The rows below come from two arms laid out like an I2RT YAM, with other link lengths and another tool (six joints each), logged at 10 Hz.
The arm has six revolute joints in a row. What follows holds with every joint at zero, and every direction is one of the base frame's.
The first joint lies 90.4 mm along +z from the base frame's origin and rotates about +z.
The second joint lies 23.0 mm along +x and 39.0 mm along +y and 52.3 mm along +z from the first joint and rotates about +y.
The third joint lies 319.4 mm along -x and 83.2 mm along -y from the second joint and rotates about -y.
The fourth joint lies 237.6 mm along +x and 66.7 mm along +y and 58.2 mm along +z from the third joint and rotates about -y.
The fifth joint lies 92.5 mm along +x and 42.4 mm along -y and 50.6 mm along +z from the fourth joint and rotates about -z.
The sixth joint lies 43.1 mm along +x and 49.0 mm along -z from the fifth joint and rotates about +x.
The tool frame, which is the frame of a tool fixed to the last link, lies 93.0 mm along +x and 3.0 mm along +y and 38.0 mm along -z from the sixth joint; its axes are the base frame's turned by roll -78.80, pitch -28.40 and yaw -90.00 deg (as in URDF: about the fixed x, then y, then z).
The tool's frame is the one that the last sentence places.
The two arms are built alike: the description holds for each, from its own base.
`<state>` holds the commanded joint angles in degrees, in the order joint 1, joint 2, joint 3, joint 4, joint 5, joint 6, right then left.
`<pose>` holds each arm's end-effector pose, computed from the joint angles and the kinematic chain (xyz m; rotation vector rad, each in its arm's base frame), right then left.
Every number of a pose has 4 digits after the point. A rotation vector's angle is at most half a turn.
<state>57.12 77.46 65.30 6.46 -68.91 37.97 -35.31 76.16 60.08 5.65 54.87 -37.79</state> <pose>0.0719 0.3255 0.4233 -1.4359 -0.2296 0.6937 0.1920 -0.3115 0.3853 1.2497 -1.3856 1.5054</pose>
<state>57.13 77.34 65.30 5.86 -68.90 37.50 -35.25 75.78 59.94 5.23 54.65 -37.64</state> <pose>0.0715 0.3248 0.4225 -1.4388 -0.2307 0.6929 0.1911 -0.3101 0.3852 1.2548 -1.3861 1.5076</pose>
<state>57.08 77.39 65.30 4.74 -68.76 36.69 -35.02 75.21 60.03 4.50 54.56 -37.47</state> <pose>0.0720 0.3248 0.4195 -1.4476 -0.2263 0.6921 0.1901 -0.3076 0.3870 1.2587 -1.3861 1.5124</pose>
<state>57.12 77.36 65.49 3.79 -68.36 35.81 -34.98 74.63 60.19 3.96 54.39 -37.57</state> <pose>0.0724 0.3251 0.4184 -1.4523 -0.2265 0.6836 0.1883 -0.3059 0.3898 1.2602 -1.3839 1.5170</pose>
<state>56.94 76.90 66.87 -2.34 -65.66 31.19 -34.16 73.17 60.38 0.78 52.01 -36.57</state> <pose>0.0762 0.3248 0.4136 -1.4860 -0.2124 0.6289 0.1910 -0.2983 0.3892 1.3201 -1.3808 1.5410</pose>
